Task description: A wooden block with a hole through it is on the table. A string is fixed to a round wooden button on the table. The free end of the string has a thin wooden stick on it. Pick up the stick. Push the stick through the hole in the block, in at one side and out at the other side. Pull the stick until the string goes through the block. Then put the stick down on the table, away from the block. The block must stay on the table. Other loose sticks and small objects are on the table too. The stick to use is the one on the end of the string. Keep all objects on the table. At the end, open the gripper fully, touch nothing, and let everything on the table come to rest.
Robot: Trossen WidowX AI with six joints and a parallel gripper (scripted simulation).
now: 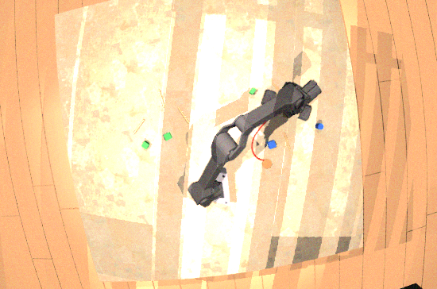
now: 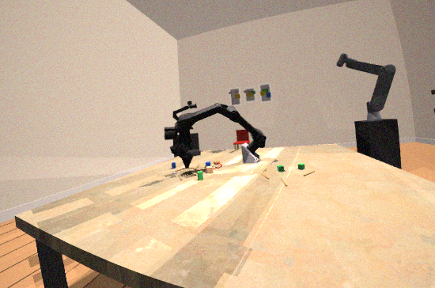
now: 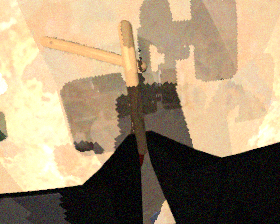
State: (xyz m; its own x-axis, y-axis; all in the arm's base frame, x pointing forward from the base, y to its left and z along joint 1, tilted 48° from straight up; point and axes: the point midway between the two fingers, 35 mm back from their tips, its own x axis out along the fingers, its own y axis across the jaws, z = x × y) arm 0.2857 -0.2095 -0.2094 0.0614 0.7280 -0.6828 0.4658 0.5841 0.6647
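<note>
My gripper tip is 10 mm to the left of the thin wooden stick and 10 mm short of it. Also, from my gripper tip: blue cube (150 mm behind, 60 mm to the left, 20 mm below); then blue cylinder (150 mm to the right, 110 mm behind, 10 mm below); then wooden block (110 mm to the left, 40 mm behind, 20 mm below).
</note>
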